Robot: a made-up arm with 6 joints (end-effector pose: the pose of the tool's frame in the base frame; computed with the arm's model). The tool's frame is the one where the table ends. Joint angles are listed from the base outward.
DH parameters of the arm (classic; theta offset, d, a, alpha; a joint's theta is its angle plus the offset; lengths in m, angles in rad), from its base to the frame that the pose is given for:
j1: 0 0.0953 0 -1.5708
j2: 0.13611 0 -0.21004 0
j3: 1.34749 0 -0.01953 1.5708
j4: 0 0.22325 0 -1.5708
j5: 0 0 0.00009 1.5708
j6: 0 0.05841 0 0
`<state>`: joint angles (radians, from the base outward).
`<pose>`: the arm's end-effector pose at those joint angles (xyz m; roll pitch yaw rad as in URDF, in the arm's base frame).
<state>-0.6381 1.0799 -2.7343 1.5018 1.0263 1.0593</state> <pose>-0.0762 0.1186 0.5393 0.8932 0.5914 2.1168</pose>
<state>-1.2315 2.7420 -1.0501 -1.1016 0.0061 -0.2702</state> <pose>0.0704 -0.2006 -0.1321 3.1067 -0.0126 -3.0010</pose>
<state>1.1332 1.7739 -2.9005 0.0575 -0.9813 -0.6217</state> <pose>0.0430 0.0854 0.5568 0.4147 -0.4822 0.4555</pose>
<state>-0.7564 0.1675 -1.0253 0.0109 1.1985 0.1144</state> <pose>-0.0207 0.0203 0.3357 2.7056 1.2905 1.9442</pose>
